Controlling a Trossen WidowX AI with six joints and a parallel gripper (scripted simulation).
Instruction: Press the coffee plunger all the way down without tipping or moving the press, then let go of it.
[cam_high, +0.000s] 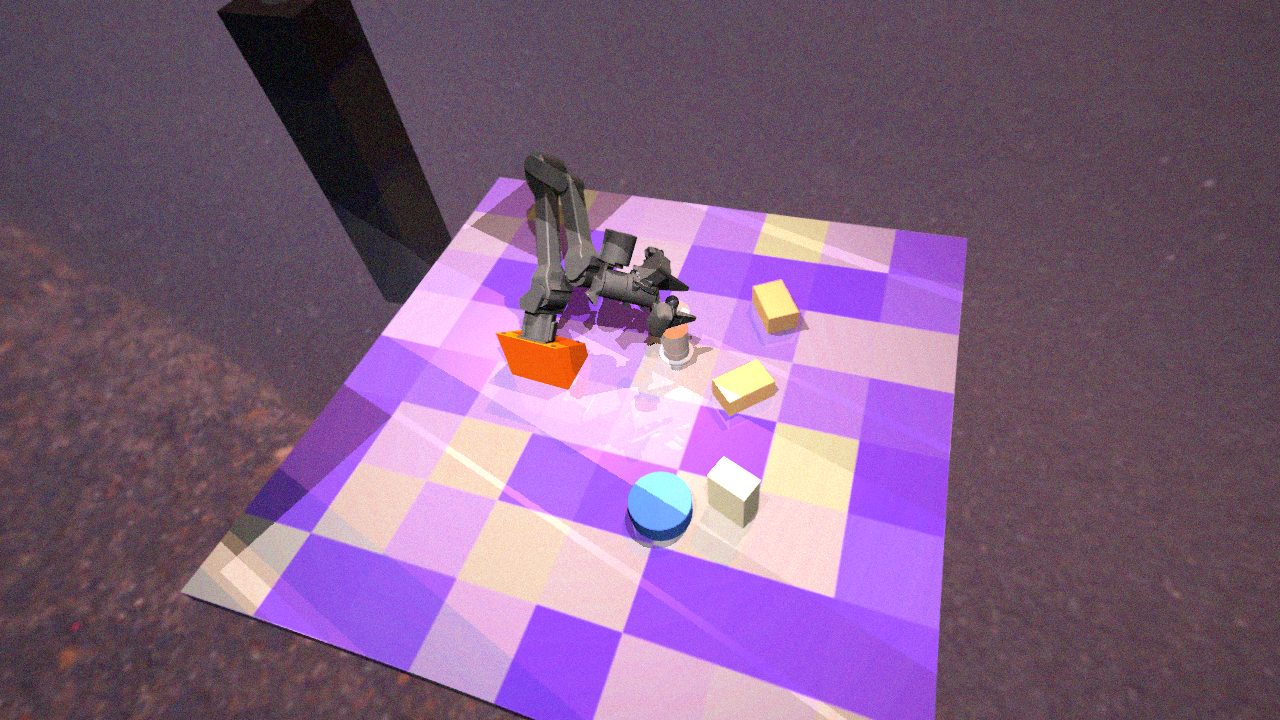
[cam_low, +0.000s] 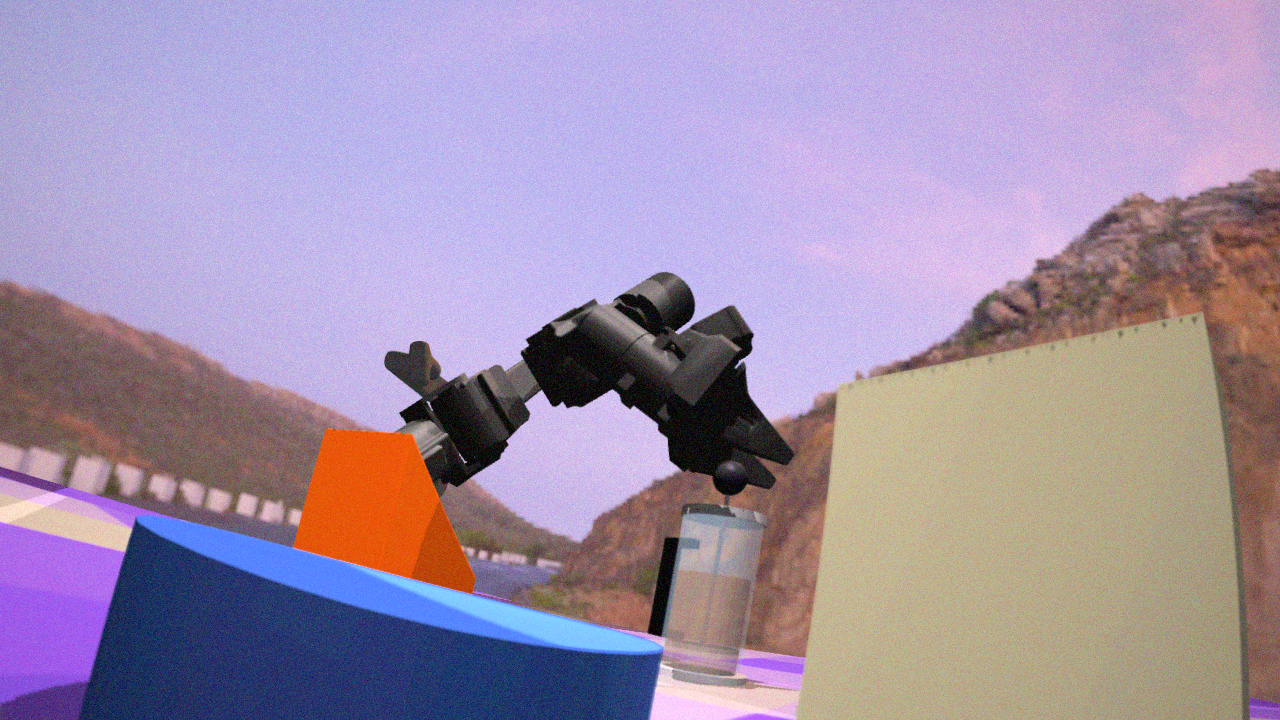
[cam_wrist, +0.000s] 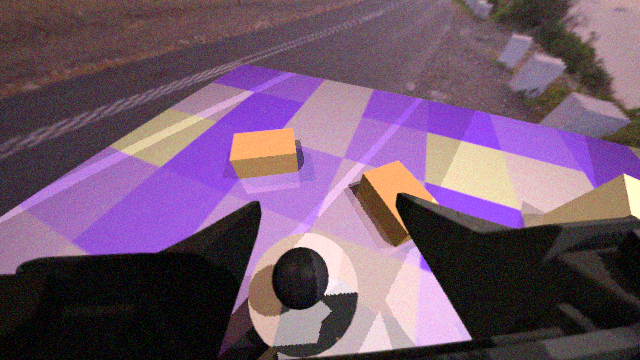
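Right now my gripper tip is 60 mm past the coffee press, 10 mm to the right of it and 90 mm above it. From my gripper tip the other things lie so: blue cylinder: 30 mm ahead, 390 mm to the right, 150 mm below.
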